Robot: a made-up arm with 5 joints. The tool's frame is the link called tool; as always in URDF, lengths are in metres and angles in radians. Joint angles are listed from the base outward.
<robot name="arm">
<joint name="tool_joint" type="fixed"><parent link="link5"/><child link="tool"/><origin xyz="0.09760 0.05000 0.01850" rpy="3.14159 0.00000 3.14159"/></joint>
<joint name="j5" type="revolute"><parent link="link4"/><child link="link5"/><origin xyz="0.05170 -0.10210 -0.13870" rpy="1.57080 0.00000 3.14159"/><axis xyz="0 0 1"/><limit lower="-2.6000" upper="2.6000"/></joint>
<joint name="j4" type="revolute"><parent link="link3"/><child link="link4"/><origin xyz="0.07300 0.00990 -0.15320" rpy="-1.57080 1.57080 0.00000"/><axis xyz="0 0 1"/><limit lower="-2.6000" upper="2.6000"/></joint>
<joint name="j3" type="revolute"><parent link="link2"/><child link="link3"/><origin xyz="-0.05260 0.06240 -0.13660" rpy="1.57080 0.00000 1.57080"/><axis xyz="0 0 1"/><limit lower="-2.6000" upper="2.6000"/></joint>
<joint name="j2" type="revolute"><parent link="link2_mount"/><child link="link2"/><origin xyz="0.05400 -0.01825 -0.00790" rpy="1.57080 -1.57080 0.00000"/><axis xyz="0 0 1"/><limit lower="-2.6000" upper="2.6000"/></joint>
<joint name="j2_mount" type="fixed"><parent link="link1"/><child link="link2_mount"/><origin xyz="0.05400 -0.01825 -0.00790" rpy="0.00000 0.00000 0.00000"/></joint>
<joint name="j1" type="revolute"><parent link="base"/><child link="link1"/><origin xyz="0.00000 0.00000 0.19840" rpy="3.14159 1.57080 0.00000"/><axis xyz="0 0 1"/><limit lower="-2.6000" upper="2.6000"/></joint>
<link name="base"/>
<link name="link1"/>
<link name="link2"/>
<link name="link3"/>
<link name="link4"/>
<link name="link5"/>
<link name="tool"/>
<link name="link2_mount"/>
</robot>
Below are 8 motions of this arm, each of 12 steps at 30 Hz.
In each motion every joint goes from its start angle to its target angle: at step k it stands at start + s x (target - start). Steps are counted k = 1, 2, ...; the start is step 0. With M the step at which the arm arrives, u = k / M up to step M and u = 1 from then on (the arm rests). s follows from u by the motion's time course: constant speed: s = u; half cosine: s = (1 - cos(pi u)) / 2; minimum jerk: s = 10 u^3 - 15 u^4 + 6 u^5.
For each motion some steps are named. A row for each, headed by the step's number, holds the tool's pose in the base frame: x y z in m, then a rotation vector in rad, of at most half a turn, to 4 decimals.
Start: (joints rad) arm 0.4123 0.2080 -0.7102 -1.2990 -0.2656
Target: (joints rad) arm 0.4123 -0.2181 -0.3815 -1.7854 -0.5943
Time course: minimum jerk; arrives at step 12
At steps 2, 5, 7, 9, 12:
2: 0.1292 -0.2330 0.1849 0.0130 -1.1502 -0.0236
5: 0.1333 -0.2338 0.1926 -0.1409 -1.4089 0.1564
7: 0.1397 -0.2365 0.2052 -0.3139 -1.6617 0.3173
9: 0.1450 -0.2391 0.2198 -0.4670 -1.8597 0.4297
12: 0.1469 -0.2402 0.2273 -0.5367 -1.9433 0.4727

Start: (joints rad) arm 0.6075 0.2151 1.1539 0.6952 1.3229
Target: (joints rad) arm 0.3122 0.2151 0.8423 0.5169 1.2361
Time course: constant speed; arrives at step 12
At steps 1, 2, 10, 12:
1: 0.3513 -0.0548 0.1655 -1.9951 -0.4965 -1.3947
2: 0.3510 -0.0521 0.1663 -1.9470 -0.4573 -1.3848
10: 0.3477 -0.0370 0.1797 -1.5465 -0.1831 -1.2964
12: 0.3466 -0.0355 0.1844 -1.4429 -0.1243 -1.2726

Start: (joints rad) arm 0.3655 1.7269 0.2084 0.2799 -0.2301
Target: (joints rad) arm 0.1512 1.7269 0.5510 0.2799 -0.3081
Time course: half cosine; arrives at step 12
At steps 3, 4, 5, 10, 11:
3: 0.2372 -0.2537 -0.0533 -0.1961 2.0563 0.0166
4: 0.2394 -0.2425 -0.0609 -0.2051 2.0636 0.0717
5: 0.2418 -0.2290 -0.0692 -0.2158 2.0704 0.1360
10: 0.2493 -0.1617 -0.1007 -0.2698 2.0793 0.4374
11: 0.2496 -0.1554 -0.1028 -0.2750 2.0782 0.4641

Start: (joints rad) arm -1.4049 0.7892 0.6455 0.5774 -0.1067
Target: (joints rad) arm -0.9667 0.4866 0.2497 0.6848 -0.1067
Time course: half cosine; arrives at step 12
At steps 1, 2, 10, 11, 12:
1: 0.3424 0.0635 0.1161 0.5656 0.9297 0.9853
2: 0.3426 0.0560 0.1119 0.5703 0.9415 0.9652
10: 0.3285 -0.0799 0.0835 0.6454 1.0317 0.6401
11: 0.3268 -0.0875 0.0843 0.6489 1.0308 0.6240
12: 0.3262 -0.0901 0.0846 0.6501 1.0304 0.6185

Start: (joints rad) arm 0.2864 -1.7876 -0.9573 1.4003 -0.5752
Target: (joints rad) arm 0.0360 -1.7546 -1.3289 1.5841 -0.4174
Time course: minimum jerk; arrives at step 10
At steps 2, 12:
2: -0.0700 -0.2428 0.4312 -0.3422 -0.1318 1.5849
12: -0.0120 -0.2487 0.3894 -0.1934 -0.0896 1.7427

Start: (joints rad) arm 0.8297 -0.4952 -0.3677 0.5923 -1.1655
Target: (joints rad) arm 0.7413 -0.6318 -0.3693 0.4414 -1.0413
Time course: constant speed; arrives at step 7
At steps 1, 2, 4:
1: 0.1393 -0.1429 0.5338 -0.3756 0.4051 1.2740
2: 0.1315 -0.1449 0.5326 -0.3897 0.3593 1.2752
4: 0.1159 -0.1493 0.5296 -0.4151 0.2662 1.2753

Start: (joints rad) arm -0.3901 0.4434 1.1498 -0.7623 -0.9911
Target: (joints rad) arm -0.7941 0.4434 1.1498 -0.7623 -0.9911
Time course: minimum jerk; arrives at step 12
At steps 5, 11, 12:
5: 0.2376 -0.1137 0.2331 -0.6480 -0.1836 1.4966
11: 0.2376 -0.1188 0.2025 -0.4373 -0.3728 1.4418
12: 0.2376 -0.1189 0.2022 -0.4356 -0.3743 1.4413

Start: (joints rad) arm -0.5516 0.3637 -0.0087 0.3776 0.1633
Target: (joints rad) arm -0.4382 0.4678 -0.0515 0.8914 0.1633
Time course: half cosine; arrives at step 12
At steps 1, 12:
1: 0.2866 -0.1567 0.1379 0.4705 0.7724 0.0547
12: 0.3331 -0.1427 0.0986 0.3110 1.3612 0.1738

